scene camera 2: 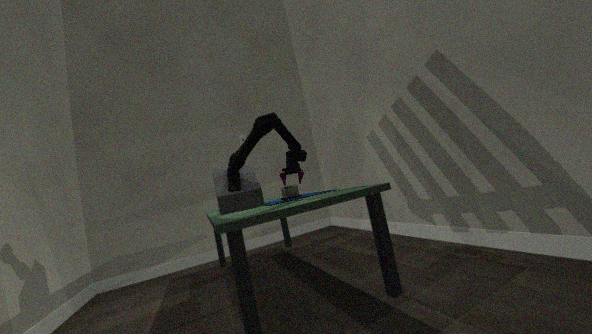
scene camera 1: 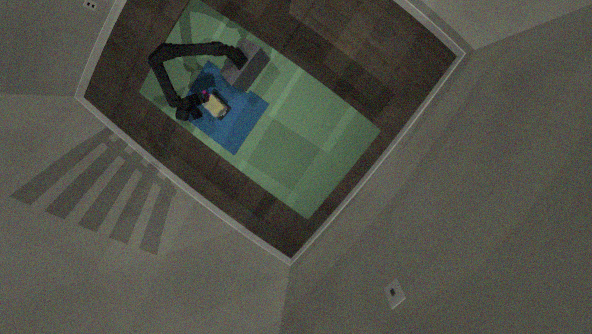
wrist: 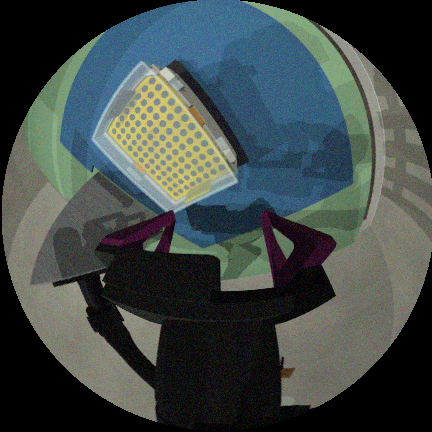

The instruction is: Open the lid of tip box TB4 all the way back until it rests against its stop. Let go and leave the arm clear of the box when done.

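Frame: origin at the arm's base, x up, y back, z right, level; metres.
Seen in the pictures: gripper, between the fingertips: [scene camera 2: 292, 184] [scene camera 1: 202, 97] [wrist: 217, 214]; arm's base, origin of its link: [scene camera 2: 233, 179] [scene camera 1: 239, 58] [wrist: 86, 273].
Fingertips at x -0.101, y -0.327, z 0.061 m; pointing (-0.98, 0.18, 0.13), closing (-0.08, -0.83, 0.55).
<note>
Offsets run from my fingertips to a thing's top centre. "*": to the spot under its first point. Level surfaces: height alone.
Tip box TB4 @(dx +0.000, dy +0.006, dz -0.086 m) [scene camera 1: 215, 106] [scene camera 2: 290, 191] [wrist: 170, 135] stands upright and turned at an angle on the blue mat. A yellow rack full of round holes shows through its clear lid @(* dx +0.000, dy +0.032, dz -0.066 m) [wrist: 150, 183], which looks shut over it. An orange tab and pale fittings show along its right side in the wrist view, with a dark strip beyond them. No label can be read. My gripper [scene camera 2: 293, 183] [wrist: 217, 214] is open and empty, its magenta fingers pointing down. It hangs just above the box's height; in the wrist view the box lies ahead and left of the fingertips. No contact is visible.
The blue mat @(dx -0.077 m) [scene camera 1: 252, 107] [wrist: 210, 25] lies on the green table [scene camera 1: 310, 120] [scene camera 2: 300, 206] [wrist: 45, 110]. The grey base block [scene camera 1: 252, 70] [scene camera 2: 240, 201] [wrist: 97, 197] stands beside the mat. The arm's shadow falls across the mat.
</note>
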